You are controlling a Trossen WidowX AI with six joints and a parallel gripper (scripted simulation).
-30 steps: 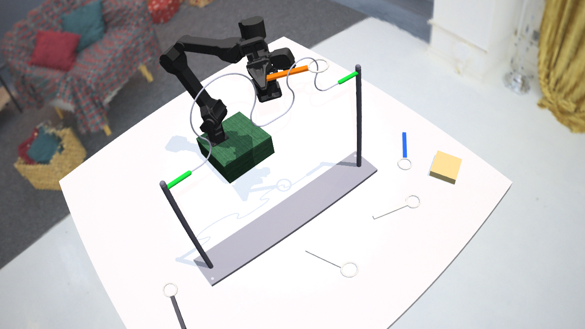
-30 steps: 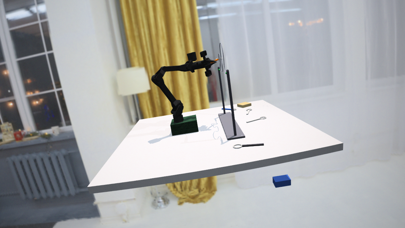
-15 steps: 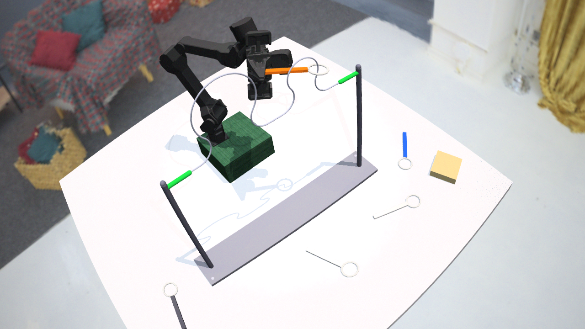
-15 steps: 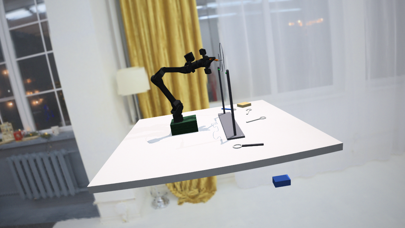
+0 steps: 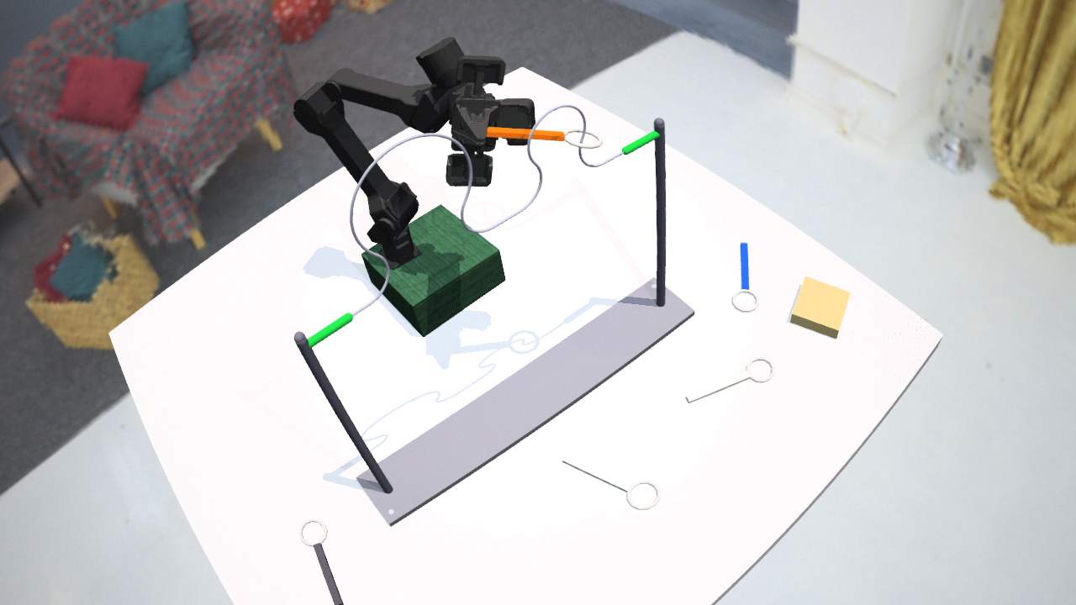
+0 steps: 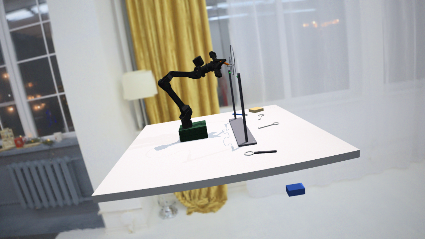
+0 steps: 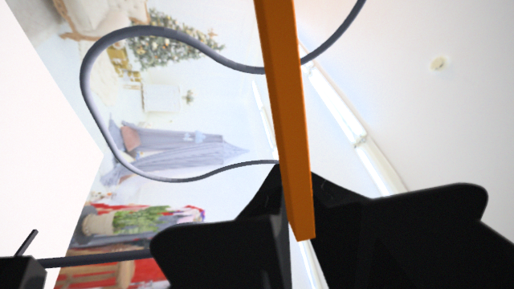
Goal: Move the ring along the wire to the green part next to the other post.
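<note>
Now: gripper tip 90 mm to the right of the ring with orange handle, 30 mm above it and 10 mm short of it. Round my gripper tip: tan block: 500 mm to the left, 490 mm below, 230 mm ahead; ring with blue handle: 500 mm below, 430 mm to the left, 90 mm ahead.
</note>
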